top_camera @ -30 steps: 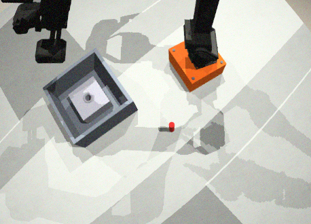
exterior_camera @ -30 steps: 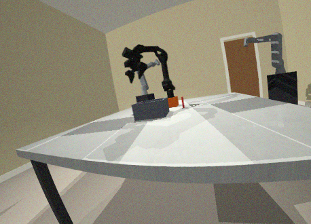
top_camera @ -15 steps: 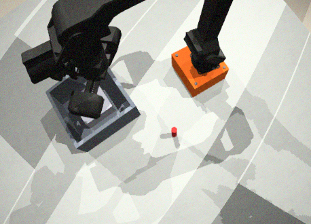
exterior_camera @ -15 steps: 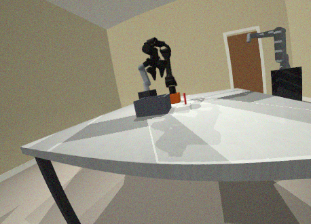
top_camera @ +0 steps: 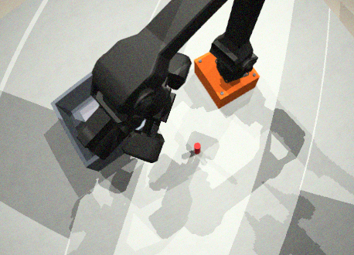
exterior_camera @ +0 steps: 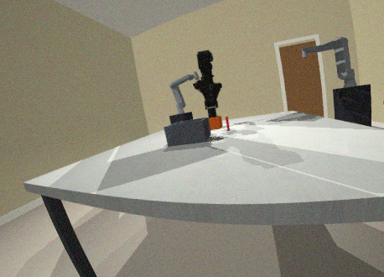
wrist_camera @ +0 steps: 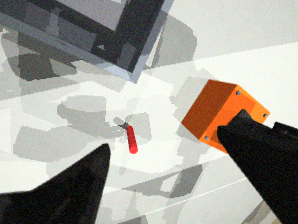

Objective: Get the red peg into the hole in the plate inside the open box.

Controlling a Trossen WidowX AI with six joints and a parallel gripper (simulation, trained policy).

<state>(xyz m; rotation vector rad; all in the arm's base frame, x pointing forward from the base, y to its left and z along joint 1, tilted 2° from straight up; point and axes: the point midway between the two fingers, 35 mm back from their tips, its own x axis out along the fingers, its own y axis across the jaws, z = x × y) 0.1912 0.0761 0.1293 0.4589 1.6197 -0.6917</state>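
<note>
Right now my gripper tip is 140 mm above the red peg, 70 mm to the right of it and 40 mm past it. From my gripper tip the other things lie so: grey box (150 mm below, 150 mm ahead, 90 mm to the right).
</note>
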